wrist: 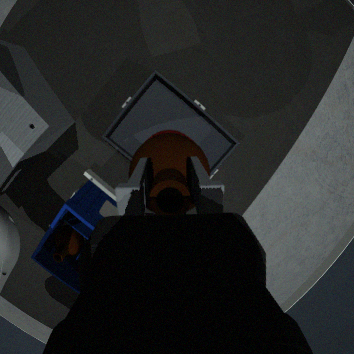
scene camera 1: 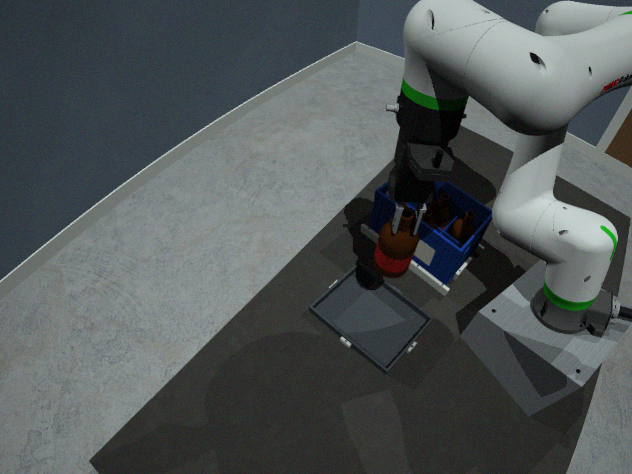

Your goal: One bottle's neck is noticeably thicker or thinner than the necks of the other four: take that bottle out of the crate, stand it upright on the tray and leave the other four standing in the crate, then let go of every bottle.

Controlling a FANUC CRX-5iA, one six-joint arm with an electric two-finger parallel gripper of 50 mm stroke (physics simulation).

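A brown bottle with a red band hangs about upright in the air, beside the crate and above the back corner of the tray. My gripper is shut on its neck. The grey tray lies below and in front of it, with no bottle standing on it. The blue crate holds several brown bottles; one stands in the near right part and also shows in the wrist view. The arm and the held bottle hide part of the crate.
White rails run along the crate's foot. White clips sit at the tray's edges. The robot's grey base block stands to the right of the tray in the scene view.
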